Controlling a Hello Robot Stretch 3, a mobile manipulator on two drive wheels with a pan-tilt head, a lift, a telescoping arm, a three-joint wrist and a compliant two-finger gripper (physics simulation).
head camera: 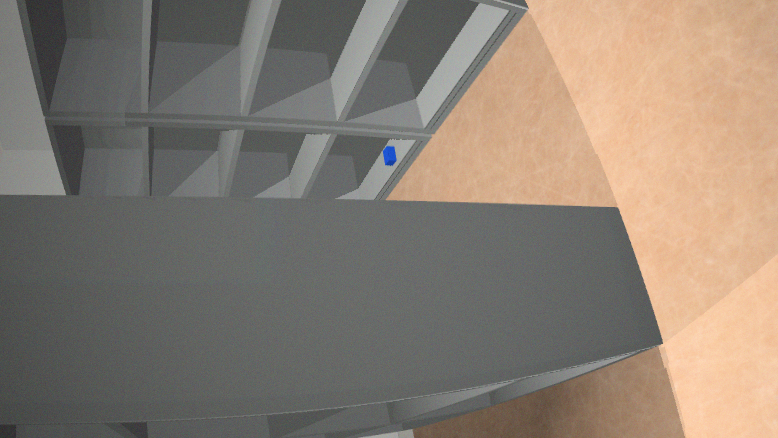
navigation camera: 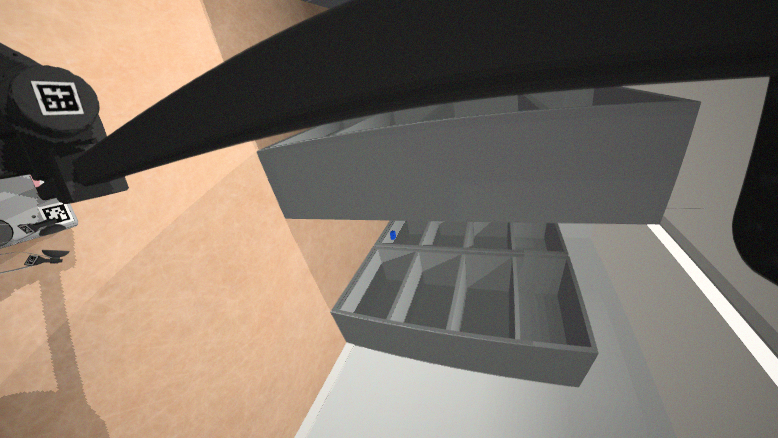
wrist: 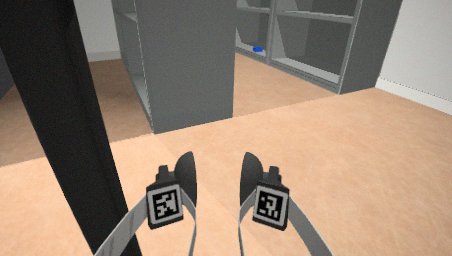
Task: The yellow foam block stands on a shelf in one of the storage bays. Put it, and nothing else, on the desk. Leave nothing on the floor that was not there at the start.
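Places are measured from the robot's base along level axes (x right, y up, z back), in millimetres.
Pixels of known places: gripper, fingertip midpoint: (navigation camera: pixel 66 239) (wrist: pixel 219 170).
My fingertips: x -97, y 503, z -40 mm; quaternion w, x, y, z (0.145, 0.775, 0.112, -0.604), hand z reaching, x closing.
Note:
Behind a point stands the place of what it marks.
The yellow foam block and the desk do not show in these views. My gripper (wrist: pixel 219 170) {z -40, x -97, y 503 mm} is open and empty, its two fingertips apart above the floor in the wrist view. In the navigation view part of the gripper shows at the left edge. A blue block (head camera: pixel 389 155) {z -1077, x -2516, y 115 mm} (navigation camera: pixel 392 235) {z -1079, x -2516, y 106 mm} (wrist: pixel 258 49) {z -1086, x -2517, y 103 mm} stands on the lowest shelf of the far shelf unit (head camera: pixel 244 122) (navigation camera: pixel 468 346) {z -1371, x -1328, y 1118 mm} (wrist: pixel 366 55) {z -1465, x -1348, y 283 mm}, in the bay column away from the unit's near end.
A nearer shelf unit (head camera: pixel 326 304) {z -129, x -1069, y 986 mm} (navigation camera: pixel 479 168) {z -121, x -1068, y 1190 mm} (wrist: pixel 190 65) {z -132, x -1070, y 333 mm} turns its grey end panel to me, with open shelves on its other side. An aisle of floor (wrist: pixel 280 90) {z -858, x -1480, y 0 mm} runs between the two units. A white wall (wrist: pixel 425 50) {z -1779, x -1145, y 362 mm} stands behind the far unit.

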